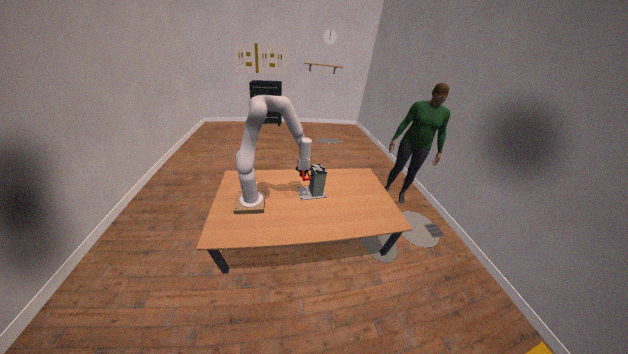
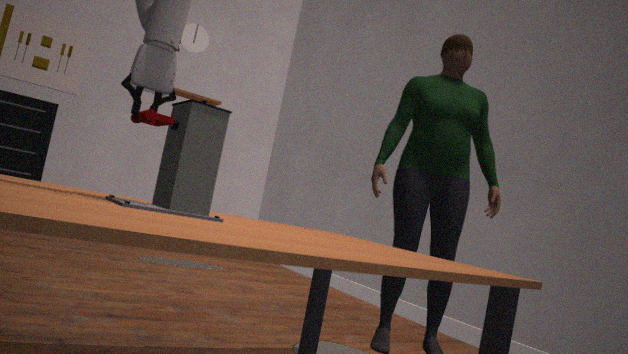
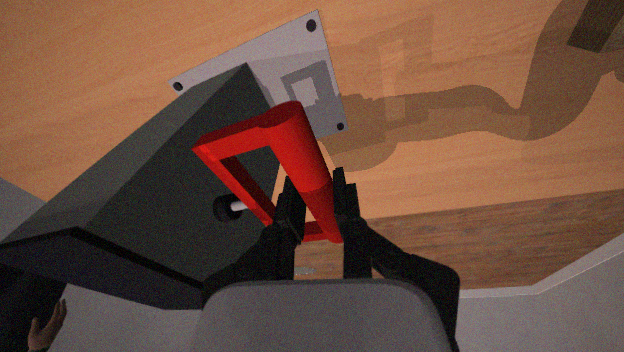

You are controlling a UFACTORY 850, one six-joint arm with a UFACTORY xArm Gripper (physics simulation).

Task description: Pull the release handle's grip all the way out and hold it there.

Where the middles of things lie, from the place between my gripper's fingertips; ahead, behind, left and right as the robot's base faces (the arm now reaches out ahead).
The grey base plate (image 3: 291, 62) is 90 mm ahead of my hand, 20 mm to the left of it and 190 mm below it.
